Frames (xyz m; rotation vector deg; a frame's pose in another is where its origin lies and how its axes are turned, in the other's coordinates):
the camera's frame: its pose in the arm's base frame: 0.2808 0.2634 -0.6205 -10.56 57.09 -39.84
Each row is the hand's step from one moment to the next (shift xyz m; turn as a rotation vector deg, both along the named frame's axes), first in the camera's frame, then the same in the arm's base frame.
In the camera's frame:
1: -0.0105 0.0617 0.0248 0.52 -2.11 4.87
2: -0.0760 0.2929 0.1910 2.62 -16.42 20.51
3: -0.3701 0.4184 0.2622 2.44 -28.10 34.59
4: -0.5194 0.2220 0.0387 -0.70 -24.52 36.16
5: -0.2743 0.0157 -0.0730 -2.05 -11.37 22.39
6: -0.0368 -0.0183 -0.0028 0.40 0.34 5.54
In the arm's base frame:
1: 0.0446 0.0500 -0.0065 3.22 -2.75 3.24
2: 0.2625 0.2416 0.0277 10.32 -17.65 16.71
3: 0.2747 0.5074 0.2188 16.52 -28.86 29.77
4: -0.0497 0.4840 0.2896 18.33 -24.42 31.25
5: -0.1488 0.1925 0.1470 12.51 -11.19 18.80
6: -0.0235 0.0089 0.0327 4.84 -0.89 2.60

